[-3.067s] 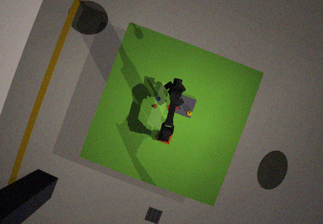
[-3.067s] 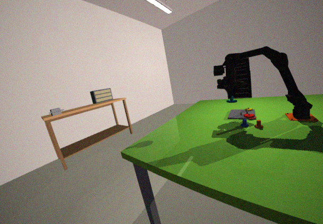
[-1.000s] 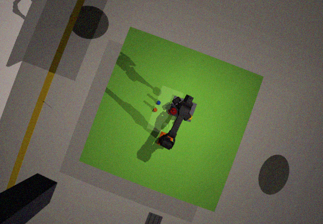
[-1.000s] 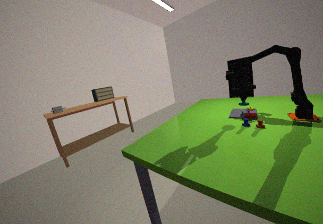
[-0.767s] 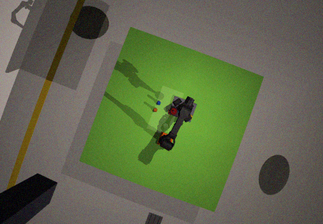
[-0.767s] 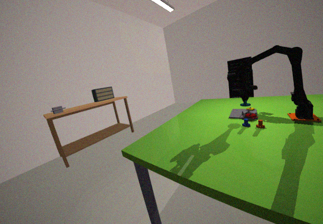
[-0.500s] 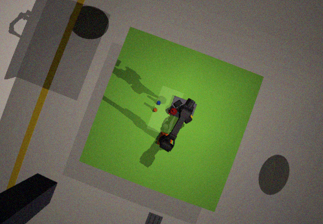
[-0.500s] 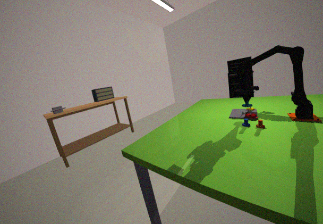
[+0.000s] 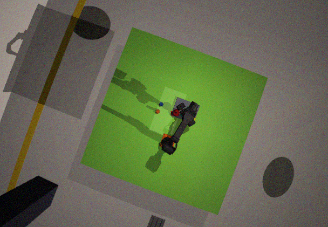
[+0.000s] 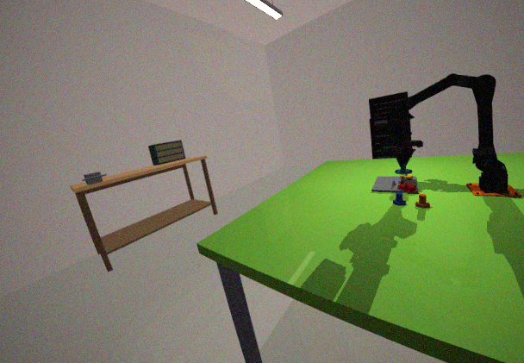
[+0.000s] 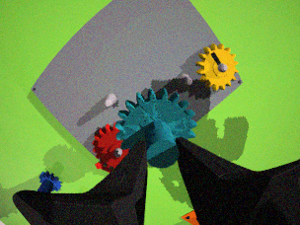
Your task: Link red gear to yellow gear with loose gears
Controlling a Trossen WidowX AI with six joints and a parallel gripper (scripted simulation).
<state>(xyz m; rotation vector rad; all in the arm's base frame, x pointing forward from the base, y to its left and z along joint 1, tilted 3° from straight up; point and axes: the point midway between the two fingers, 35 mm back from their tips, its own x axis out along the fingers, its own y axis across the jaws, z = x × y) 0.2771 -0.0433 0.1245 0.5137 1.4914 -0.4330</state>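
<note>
My gripper tip is now 21 cm to the right of the orange gear, 7 cm past it and 7 cm above it. Round my gripper tip: teal gear 1 cm below; then red gear 7 cm below, 6 cm to the left, 1 cm behind; then yellow gear 9 cm to the right, 7 cm below, 1 cm behind.
</note>
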